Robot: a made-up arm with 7 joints.
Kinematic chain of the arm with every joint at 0, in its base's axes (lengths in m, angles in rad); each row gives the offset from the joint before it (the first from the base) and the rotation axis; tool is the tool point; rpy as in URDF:
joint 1: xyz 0 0 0.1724 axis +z
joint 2: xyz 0 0 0 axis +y
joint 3: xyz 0 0 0.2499 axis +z
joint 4: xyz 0.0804 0 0 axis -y
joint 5: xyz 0.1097 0 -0.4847 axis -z
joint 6: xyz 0 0 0 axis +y
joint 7: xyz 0.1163 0 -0.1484 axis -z
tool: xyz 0 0 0 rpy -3.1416 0 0
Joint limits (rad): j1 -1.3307..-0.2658 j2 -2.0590..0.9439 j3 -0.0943..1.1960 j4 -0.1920..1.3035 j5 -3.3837..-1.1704 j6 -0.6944..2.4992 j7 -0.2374..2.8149
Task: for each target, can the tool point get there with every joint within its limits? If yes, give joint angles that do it. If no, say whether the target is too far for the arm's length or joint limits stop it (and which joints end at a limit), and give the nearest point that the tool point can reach.
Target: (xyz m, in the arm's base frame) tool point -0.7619 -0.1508 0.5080
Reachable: no: joint limits stop it (at a limit: joint 1, joint 2, joint 3, joint 4) | nearest point -0.6163 -0.0408 0.5401 | short by 0.185 m
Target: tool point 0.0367 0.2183 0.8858
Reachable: yes | joints -0.6151 -1.4561 0.3818 1.0783 -2.6171 1.5801 1.5965
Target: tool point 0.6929 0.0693 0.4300
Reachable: yes | joints -0.5584 -0.0864 0.7834 1.1164 -2.4721 1.7101 0.3059
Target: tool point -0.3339 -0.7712 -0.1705
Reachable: no: joint limits stop it (at a limit: joint 1, joint 3, joint 4) | nearest point -0.0862 -0.6364 -0.1336 | short by 0.284 m
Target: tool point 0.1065 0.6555 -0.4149
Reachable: no: joint limits stop it (at a limit: joint 1, joint 2) | nearest point 0.1444 0.4678 -0.2136 | short by 0.278 m
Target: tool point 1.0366 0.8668 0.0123
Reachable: no: too far | nearest point 0.6161 0.5152 0.0772 | short by 0.552 m
